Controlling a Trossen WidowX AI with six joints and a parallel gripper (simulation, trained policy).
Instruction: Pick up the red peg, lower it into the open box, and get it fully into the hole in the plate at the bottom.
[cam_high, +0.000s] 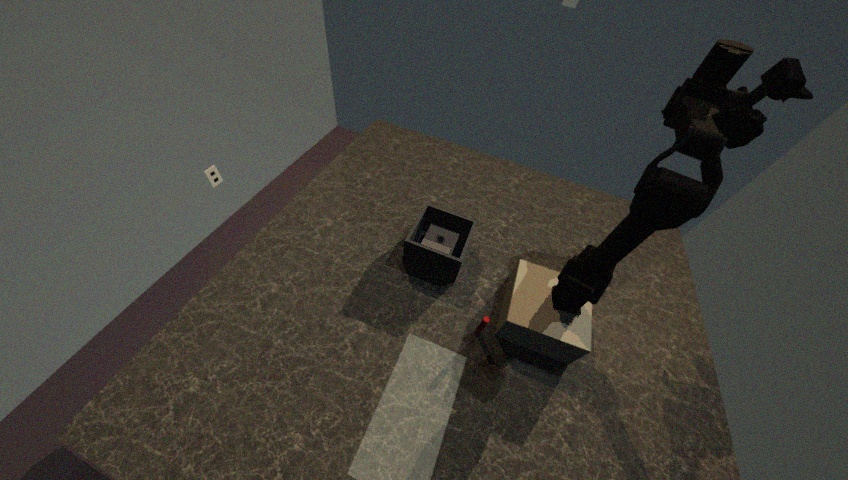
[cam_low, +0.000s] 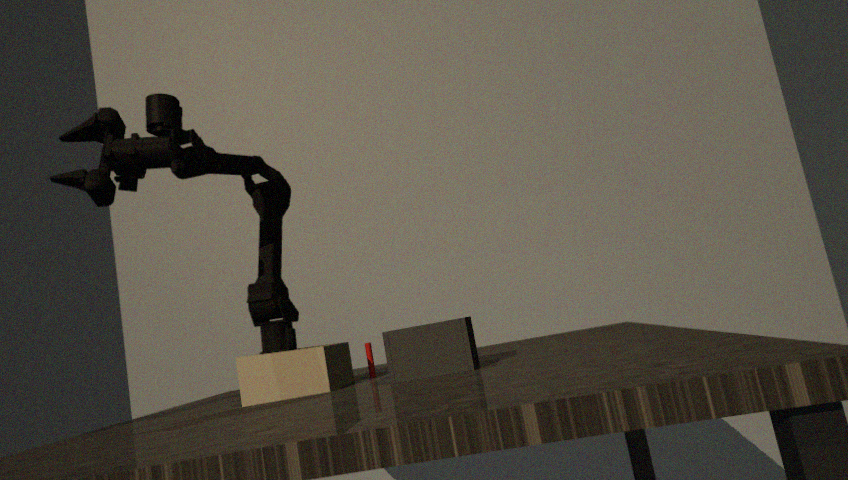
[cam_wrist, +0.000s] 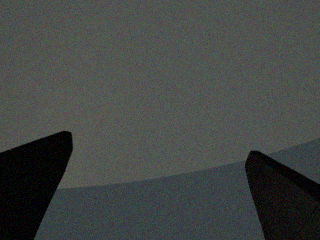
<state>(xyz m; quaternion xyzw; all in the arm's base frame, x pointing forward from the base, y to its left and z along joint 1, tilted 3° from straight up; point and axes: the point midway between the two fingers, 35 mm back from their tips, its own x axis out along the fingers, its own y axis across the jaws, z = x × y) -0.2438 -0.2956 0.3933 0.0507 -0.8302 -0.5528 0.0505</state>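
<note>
Now: gripper tip 44 cm short of the red peg, 40 cm to the right of it and 47 cm above it. From my gripper tip the other things lie so: grey plate (60 cm ahead, 20 cm to the left, 46 cm below); then dark box (60 cm ahead, 20 cm to the left, 48 cm below).
</note>
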